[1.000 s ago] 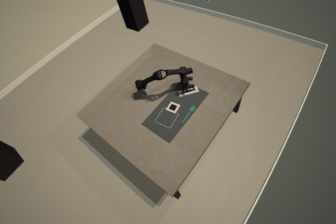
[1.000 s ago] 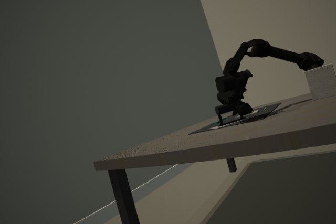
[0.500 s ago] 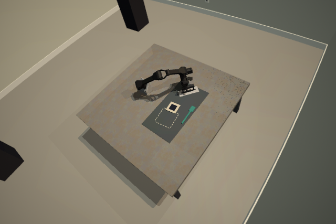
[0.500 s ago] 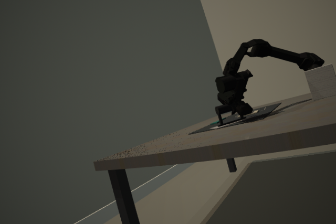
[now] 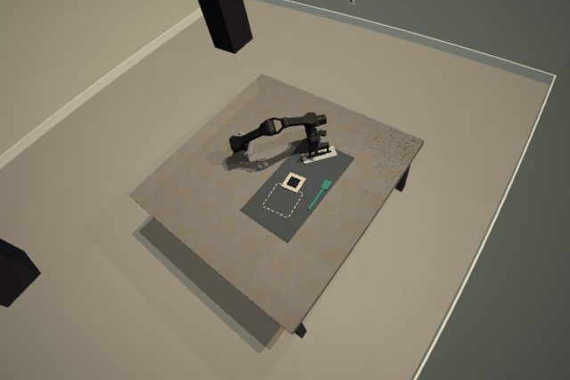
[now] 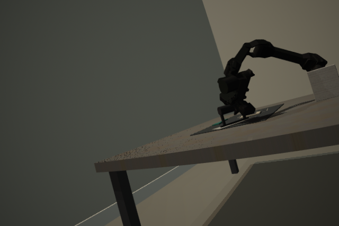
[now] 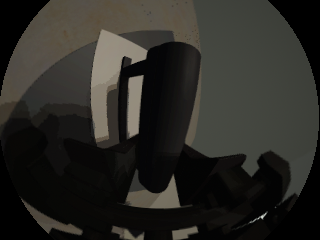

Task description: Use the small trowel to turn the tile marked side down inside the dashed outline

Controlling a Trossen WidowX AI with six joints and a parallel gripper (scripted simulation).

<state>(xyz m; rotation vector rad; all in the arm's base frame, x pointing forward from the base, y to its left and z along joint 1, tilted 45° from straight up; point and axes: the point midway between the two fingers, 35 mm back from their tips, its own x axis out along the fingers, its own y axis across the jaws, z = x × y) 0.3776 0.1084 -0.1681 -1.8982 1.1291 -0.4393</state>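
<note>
The cream tile lies 210 mm to the right of my gripper tip, 50 mm below it and 30 mm behind it. The rest, counted from my gripper tip: dark mat: 200 mm to the right, 70 mm below; then black-handled float: 20 mm to the left, 20 mm behind, 10 mm below; then green trowel: 180 mm to the right, 140 mm ahead, 50 mm below.
</note>
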